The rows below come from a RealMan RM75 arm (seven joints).
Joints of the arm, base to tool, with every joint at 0 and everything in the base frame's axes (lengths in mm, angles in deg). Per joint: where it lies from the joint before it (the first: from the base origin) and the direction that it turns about. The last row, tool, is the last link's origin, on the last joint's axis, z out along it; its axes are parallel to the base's.
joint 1: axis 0 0 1 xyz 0 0 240.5
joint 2: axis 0 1 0 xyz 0 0 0
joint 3: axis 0 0 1 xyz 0 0 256
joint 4: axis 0 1 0 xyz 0 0 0
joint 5: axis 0 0 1 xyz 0 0 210
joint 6: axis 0 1 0 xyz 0 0 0
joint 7: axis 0 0 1 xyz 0 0 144
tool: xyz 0 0 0
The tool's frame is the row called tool.
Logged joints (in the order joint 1, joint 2, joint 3, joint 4, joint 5, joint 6, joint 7), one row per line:
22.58 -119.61 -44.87 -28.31 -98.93 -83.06 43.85
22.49 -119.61 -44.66 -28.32 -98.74 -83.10 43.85
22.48 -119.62 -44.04 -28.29 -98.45 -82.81 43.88
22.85 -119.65 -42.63 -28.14 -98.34 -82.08 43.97
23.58 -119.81 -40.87 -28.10 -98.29 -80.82 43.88
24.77 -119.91 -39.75 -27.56 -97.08 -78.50 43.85
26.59 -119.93 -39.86 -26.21 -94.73 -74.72 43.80
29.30 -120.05 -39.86 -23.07 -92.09 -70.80 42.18
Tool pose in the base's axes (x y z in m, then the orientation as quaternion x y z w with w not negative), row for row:
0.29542 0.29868 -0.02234 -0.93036 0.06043 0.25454 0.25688
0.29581 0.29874 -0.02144 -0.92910 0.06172 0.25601 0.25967
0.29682 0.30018 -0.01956 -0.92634 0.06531 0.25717 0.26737
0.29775 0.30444 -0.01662 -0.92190 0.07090 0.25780 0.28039
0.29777 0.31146 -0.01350 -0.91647 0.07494 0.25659 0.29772
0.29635 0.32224 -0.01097 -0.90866 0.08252 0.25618 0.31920
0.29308 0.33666 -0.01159 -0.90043 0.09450 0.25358 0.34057
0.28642 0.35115 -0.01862 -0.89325 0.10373 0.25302 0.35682
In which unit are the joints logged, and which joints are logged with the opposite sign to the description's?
The joints are logged in degrees. Opposite sign: joint 2.
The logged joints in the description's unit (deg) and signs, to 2 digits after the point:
22.58 119.61 -44.87 -28.31 -98.93 -83.06 43.85
22.49 119.61 -44.66 -28.32 -98.74 -83.10 43.85
22.48 119.62 -44.04 -28.29 -98.45 -82.81 43.88
22.85 119.65 -42.63 -28.14 -98.34 -82.08 43.97
23.58 119.81 -40.87 -28.10 -98.29 -80.82 43.88
24.77 119.91 -39.75 -27.56 -97.08 -78.50 43.85
26.59 119.93 -39.86 -26.21 -94.73 -74.72 43.80
29.30 120.05 -39.86 -23.07 -92.09 -70.80 42.18

